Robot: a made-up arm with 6 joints.
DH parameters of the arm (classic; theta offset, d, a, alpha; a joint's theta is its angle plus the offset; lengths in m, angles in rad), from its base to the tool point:
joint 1: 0 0.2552 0 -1.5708
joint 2: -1.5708 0 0.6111 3.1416
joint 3: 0 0 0 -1.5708
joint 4: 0 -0.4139 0 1.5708
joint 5: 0 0.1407 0 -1.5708
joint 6: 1.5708 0 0 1.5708
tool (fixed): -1.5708 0 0 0
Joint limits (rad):
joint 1: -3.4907..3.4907
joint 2: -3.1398..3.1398
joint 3: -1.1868..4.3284
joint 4: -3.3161..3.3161
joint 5: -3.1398..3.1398
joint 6: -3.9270..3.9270
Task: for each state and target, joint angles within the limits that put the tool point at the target. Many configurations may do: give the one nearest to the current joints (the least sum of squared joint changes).
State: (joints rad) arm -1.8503 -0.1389 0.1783 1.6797 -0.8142 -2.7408
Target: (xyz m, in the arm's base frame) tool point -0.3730 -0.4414 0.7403
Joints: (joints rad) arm -2.2740 0.2545 -0.3188 1.5775 -0.8142 -2.7408
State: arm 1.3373 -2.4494 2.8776 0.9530 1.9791 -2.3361
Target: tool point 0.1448 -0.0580 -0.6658
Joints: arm 1.8391 -2.6694 2.3382 0.4886 1.9791 -2.3361
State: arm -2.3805 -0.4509 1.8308 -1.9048 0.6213 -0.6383
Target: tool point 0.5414 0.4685 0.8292
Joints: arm -2.3312 -0.4799 2.8752 -2.0863 0.6213 -0.6383
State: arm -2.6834 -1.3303 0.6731 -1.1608 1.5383 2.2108
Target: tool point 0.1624 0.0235 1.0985
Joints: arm -3.0627 -0.6937 0.6577 -1.4951 1.5383 2.2108
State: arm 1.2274 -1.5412 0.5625 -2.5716 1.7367 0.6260
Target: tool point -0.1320 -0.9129 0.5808
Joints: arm 1.5626 -1.5099 1.0293 -2.6578 1.7367 0.6260
